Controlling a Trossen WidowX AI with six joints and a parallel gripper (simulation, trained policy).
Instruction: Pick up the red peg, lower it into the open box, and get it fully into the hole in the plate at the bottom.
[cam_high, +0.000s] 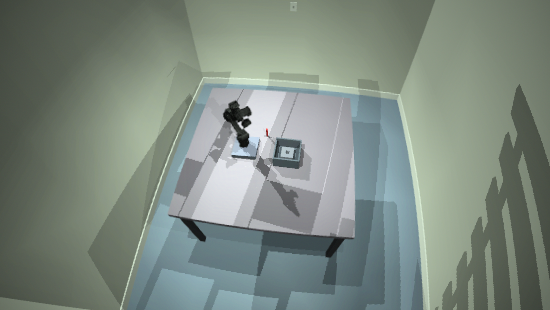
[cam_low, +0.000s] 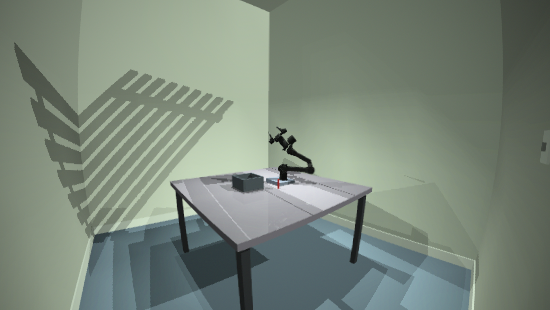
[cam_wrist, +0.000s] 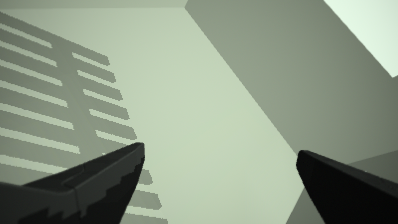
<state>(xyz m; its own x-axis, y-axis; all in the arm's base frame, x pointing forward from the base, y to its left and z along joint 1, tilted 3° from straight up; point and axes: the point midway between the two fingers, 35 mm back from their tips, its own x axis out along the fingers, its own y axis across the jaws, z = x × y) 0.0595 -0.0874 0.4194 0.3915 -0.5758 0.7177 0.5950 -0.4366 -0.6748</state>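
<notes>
The red peg is 440 mm below my gripper tip, 220 mm to the left of it and 100 mm ahead of it. Round my gripper tip: box (450 mm below, 280 mm ahead, 40 mm to the left); then plate (430 mm below, 280 mm ahead, 40 mm to the left).
</notes>
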